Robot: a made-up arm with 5 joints. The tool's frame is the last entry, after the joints.
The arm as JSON. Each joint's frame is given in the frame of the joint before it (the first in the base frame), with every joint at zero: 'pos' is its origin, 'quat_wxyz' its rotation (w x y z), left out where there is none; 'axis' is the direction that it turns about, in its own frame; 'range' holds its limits. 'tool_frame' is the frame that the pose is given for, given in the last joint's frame.
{
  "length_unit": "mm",
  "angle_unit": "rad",
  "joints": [
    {
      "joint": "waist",
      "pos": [
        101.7,
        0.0,
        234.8
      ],
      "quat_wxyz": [
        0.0,
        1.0,
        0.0,
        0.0
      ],
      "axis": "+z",
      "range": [
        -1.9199,
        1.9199
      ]
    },
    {
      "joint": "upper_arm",
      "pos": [
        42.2,
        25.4,
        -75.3
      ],
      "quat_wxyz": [
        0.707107,
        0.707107,
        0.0,
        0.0
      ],
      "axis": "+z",
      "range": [
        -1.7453,
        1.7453
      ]
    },
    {
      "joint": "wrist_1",
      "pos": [
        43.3,
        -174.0,
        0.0
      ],
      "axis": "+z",
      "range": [
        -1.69,
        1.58
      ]
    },
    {
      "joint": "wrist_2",
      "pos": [
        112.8,
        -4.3,
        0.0
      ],
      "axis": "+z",
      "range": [
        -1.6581,
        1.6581
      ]
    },
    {
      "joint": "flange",
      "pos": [
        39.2,
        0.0,
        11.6
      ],
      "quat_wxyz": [
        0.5,
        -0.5,
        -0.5,
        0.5
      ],
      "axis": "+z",
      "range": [
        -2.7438,
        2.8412
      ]
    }
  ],
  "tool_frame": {
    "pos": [
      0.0,
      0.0,
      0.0
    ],
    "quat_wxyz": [
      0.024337,
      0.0,
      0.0,
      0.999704
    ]
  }
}
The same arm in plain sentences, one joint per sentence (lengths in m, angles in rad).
The arm has five revolute joints in a row. What follows holds with every joint at zero, and every direction is one of the base frame's.
The first joint is mounted 0.1017 m along +x and 0.2348 m along +z from the base frame's origin and turns about -z, from -1.9199 to 1.9199 rad.
The second joint is mounted 0.0422 m along +x and 0.0254 m along -y and 0.0753 m along +z from the first joint and turns about +y, from -1.7453 to 1.7453 rad.
The third joint is mounted 0.0433 m along +x and 0.1740 m along +z from the second joint and turns about +y, from -1.6900 to 1.5800 rad.
The fourth joint is mounted 0.1128 m along +x and 0.0043 m along +z from the third joint and turns about +y, from -1.6581 to 1.6581 rad.
The fifth joint is mounted 0.0392 m along +x and 0.0116 m along +y from the fourth joint and turns about -x, from -2.7438 to 2.8412 rad.
The tool frame, which is the frame that the pose is given for, is mounted at the same point as the fifth joint; its axes are the base frame's turned by roll 1.5708, pitch -1.5221 and yaw -1.5708 rad (as in URDF: about the fixed x, then y, then z).

